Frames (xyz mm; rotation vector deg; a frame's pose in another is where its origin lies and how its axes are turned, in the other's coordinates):
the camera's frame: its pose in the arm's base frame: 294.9 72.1 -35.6 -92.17 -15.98 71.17
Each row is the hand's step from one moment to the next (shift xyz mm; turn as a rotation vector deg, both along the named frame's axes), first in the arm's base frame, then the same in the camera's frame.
Working: the arm's base frame: its pose in the camera's frame: -199.2 114.7 201.5 92.17 15.98 -71.17

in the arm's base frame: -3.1 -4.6 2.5 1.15 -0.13 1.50
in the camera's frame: -6.0 1.1 0.1 -0.45 -1.61 -0.90
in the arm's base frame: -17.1 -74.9 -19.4 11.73 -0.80 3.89
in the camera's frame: -48.2 54.9 -30.6 2.34 -7.29 -9.73
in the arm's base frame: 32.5 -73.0 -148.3 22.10 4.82 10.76
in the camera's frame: 48.7 140.4 -79.4 6.82 -19.29 -14.44
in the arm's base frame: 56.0 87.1 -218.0 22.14 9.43 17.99
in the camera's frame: 209.9 118.6 -11.6 5.88 -27.21 -11.29
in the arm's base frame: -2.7 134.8 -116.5 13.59 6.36 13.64
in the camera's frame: 159.1 37.4 71.1 2.52 -19.07 -6.41
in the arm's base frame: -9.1 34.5 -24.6 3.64 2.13 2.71
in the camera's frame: 34.0 8.5 25.4 1.51 -4.52 -1.54
